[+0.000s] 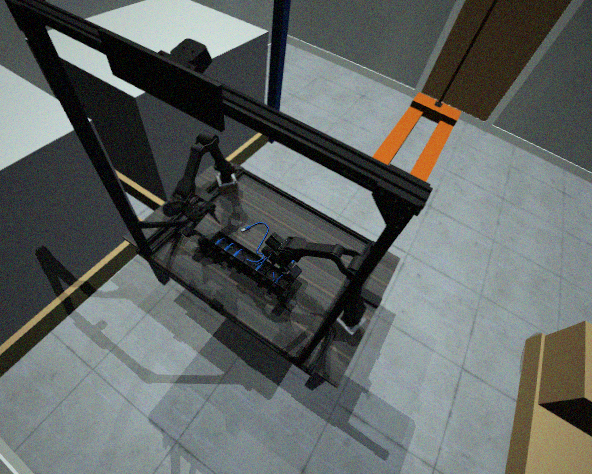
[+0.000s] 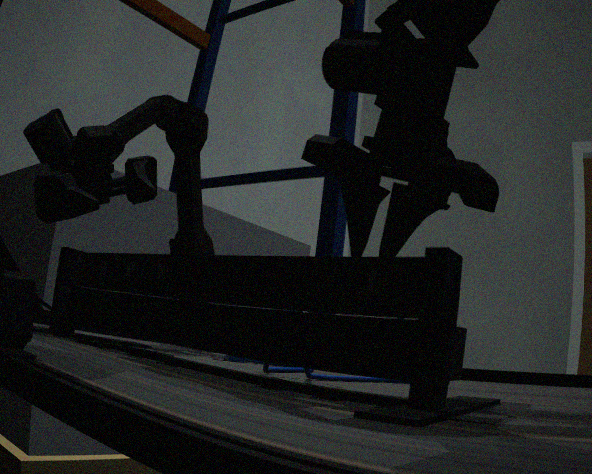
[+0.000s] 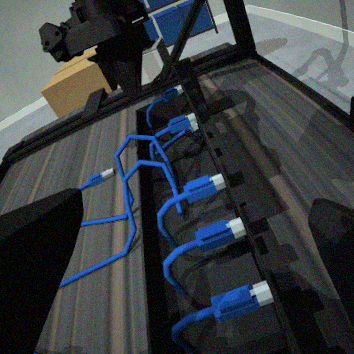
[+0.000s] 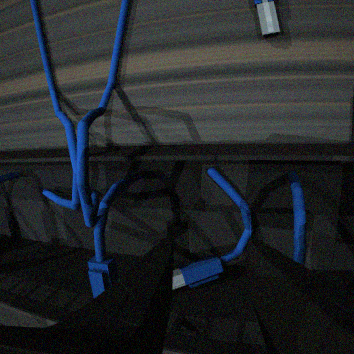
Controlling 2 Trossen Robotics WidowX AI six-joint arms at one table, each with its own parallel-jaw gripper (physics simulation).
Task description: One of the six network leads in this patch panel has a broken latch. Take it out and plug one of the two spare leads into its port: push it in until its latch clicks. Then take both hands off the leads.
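Frame: origin at the left arm's base, x ahead, y left, z up, level; millimetres.
Where they show: left gripper, fingertip midpoint: (image 1: 214, 231) (image 2: 127, 199) (image 3: 200, 206); right gripper, fingertip midpoint: (image 1: 276, 266) (image 3: 135, 97) (image 4: 209, 250); left arm's base, link origin: (image 1: 226, 178); right arm's base, link origin: (image 1: 350, 318).
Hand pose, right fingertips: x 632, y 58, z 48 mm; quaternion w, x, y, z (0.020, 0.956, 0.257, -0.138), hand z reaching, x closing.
Each offset is from my right fingertips to the centre of the thing. "spot": to the spot under its first point.
The black patch panel (image 1: 246, 261) (image 2: 250, 285) stands mid-table. Blue leads with clear-tipped plugs @(spot: 136 mm back, 154 mm right, 27 mm down) (image 3: 205, 189) @(spot: 178 mm back, 184 mm right, 26 mm down) (image 3: 220, 235) @(214 mm back, 217 mm right, 24 mm down) (image 3: 240, 302) line it; farther plugs @(spot: 34 mm back, 82 mm right, 29 mm down) (image 3: 182, 124) @(spot: 52 mm ahead, 21 mm right, 31 mm down) (image 3: 172, 94) show beyond. A loose spare plug @(spot: 56 mm back, 109 mm left, 109 mm down) (image 3: 100, 177) (image 4: 267, 17) lies on the table beside the panel. Two spare cables cross near the row. My right gripper (image 2: 371, 255) (image 4: 209, 250) is partly open over the right part of the panel; one plug @(spot: 16 mm ahead, 52 mm right, 62 mm down) (image 4: 202, 272) lies sideways near its fingertips, another plug (image 4: 100, 276) points down. My left gripper (image 1: 226, 182) (image 3: 200, 206) is wide open, above and away from the leads. Latches are too dark to judge.
A black gantry frame (image 1: 300, 135) rises over the table. Orange pallet-truck forks (image 1: 435, 145) and cardboard boxes (image 1: 562, 370) are on the floor. White-topped blocks (image 1: 175, 25) stand behind at the left. A blue post (image 2: 334, 215) shows behind the panel.
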